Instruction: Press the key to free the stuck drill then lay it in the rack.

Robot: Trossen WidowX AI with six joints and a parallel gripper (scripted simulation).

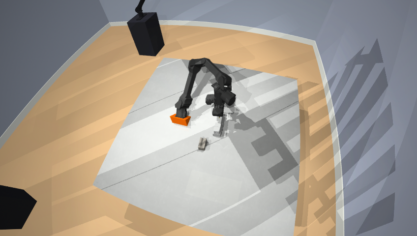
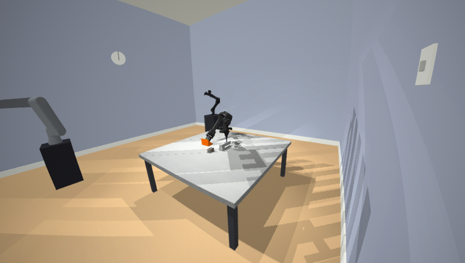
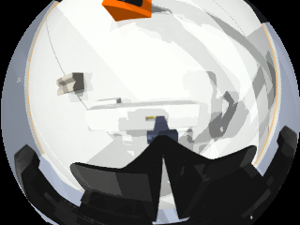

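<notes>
My gripper tip is now 30 mm above the dark blue key. From my gripper tip the other things lie so: rack (60 mm behind, 210 mm to the right, 100 mm below); yellow drill (60 mm to the right, 70 mm below).
</notes>
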